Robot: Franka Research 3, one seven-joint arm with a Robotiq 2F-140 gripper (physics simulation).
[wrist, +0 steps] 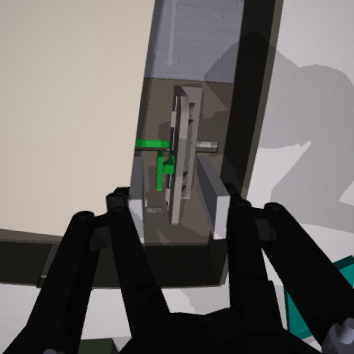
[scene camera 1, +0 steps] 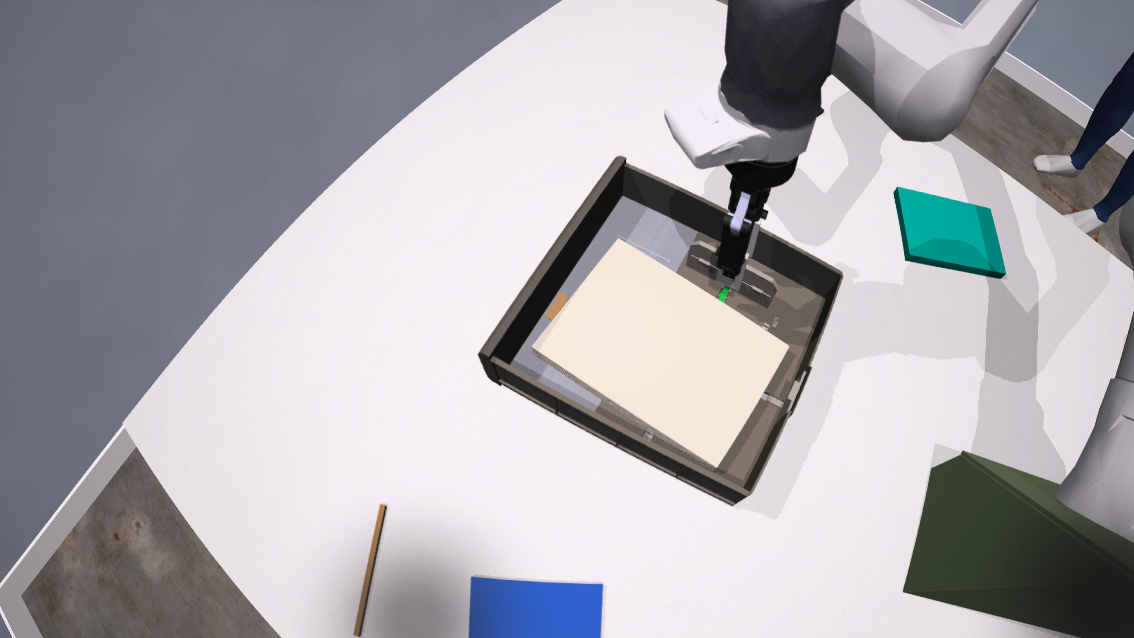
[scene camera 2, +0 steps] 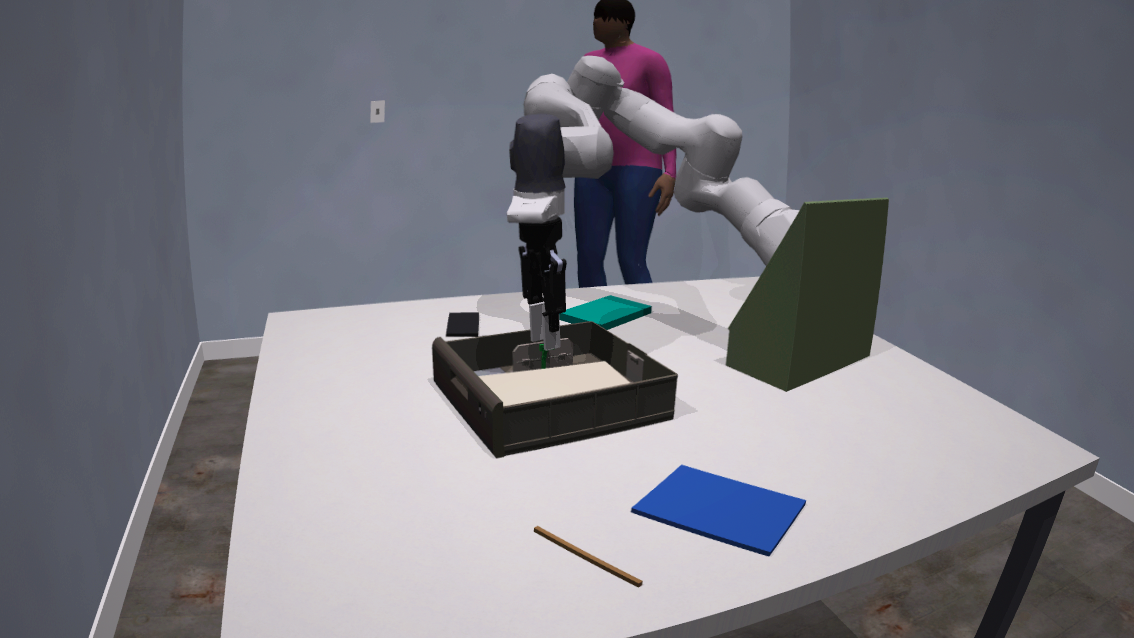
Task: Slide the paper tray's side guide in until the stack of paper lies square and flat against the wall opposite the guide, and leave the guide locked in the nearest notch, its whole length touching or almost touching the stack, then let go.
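Note:
The dark paper tray holds a cream stack of paper. The stack lies turned askew; one corner is near the wall opposite the guide, with a wedge-shaped gap along that wall. The grey side guide stands upright, apart from the stack. A green latch piece is on its stack side. My gripper is open, its fingers on either side of the guide's near part in the wrist view. Finger contact cannot be told.
A teal block and a black flat item lie behind the tray. A green angled holder stands to the right. A blue panel and a brown stick lie in front.

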